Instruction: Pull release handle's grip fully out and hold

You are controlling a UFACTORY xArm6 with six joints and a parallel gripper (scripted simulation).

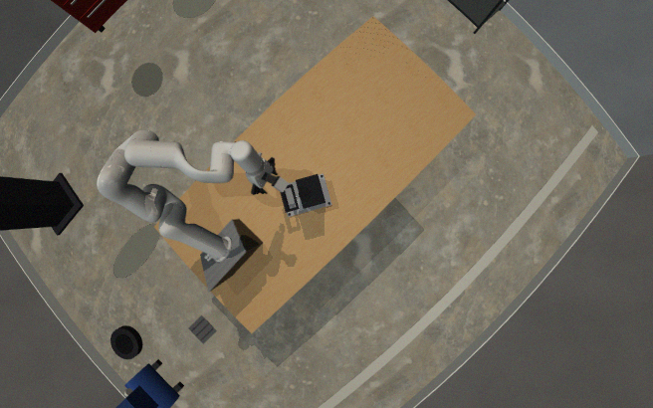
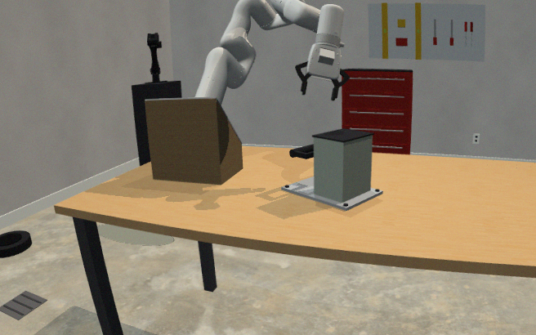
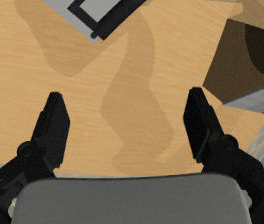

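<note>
The black grip lies 160 mm below my hand, 100 mm to the right of it and 30 mm ahead of it.
</note>
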